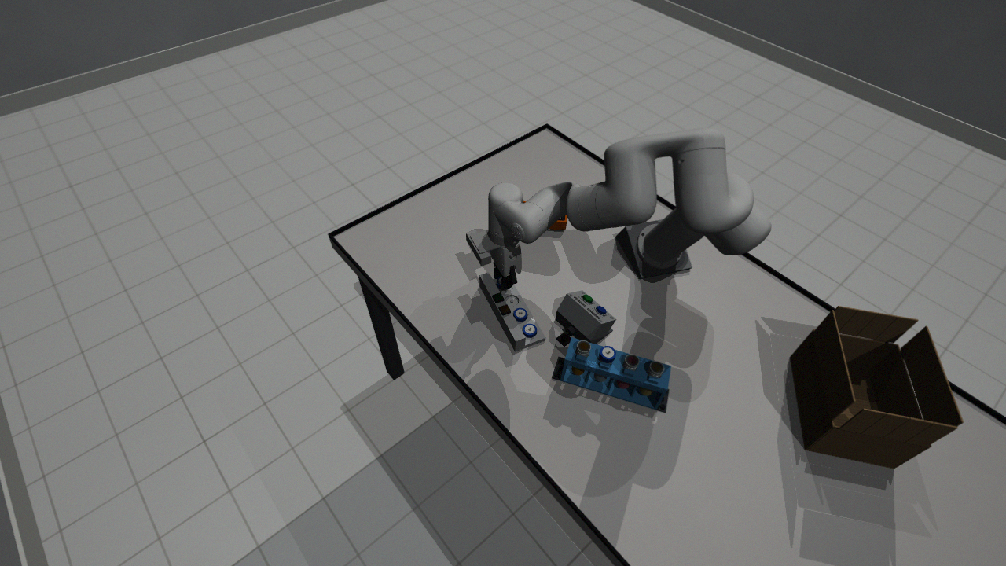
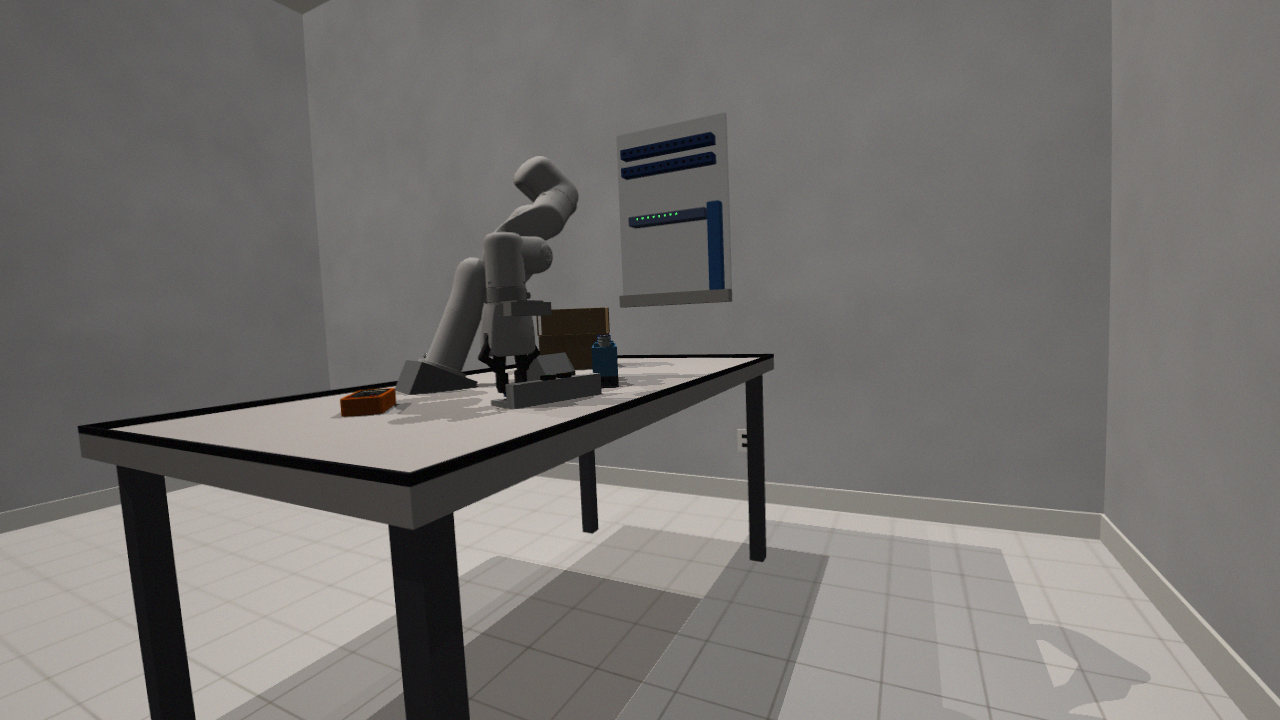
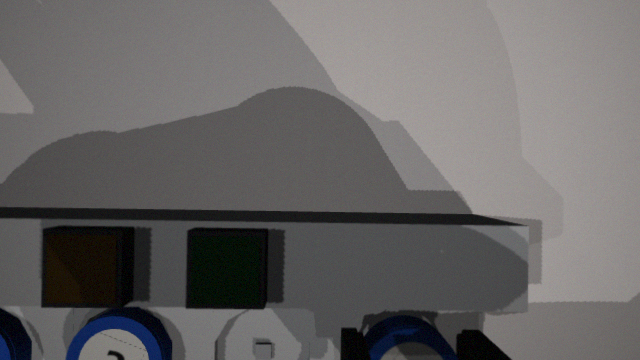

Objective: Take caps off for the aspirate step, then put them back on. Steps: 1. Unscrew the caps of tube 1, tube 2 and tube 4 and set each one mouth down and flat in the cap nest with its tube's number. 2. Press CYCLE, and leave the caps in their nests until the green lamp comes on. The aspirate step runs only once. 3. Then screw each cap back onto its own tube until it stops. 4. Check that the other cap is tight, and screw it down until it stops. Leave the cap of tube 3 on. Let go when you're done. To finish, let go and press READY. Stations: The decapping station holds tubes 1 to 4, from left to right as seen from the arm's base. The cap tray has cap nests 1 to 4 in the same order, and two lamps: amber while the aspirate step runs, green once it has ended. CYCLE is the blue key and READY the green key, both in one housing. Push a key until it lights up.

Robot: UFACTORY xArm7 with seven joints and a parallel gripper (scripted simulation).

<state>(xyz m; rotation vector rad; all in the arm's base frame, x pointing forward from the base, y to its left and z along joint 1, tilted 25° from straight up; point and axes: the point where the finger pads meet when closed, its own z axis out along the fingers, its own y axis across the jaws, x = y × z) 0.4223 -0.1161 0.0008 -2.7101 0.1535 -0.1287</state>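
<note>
The blue key lies 22 cm to the left of my hand, 15 cm behind it and 2 cm above it. The rest, counted from my hand: cap 2: 10 cm to the left, 3 cm below, 1 cm ahead; cap 1: 16 cm to the left, 3 cm below, 1 cm ahead; cap 4: 2 cm below.
</note>
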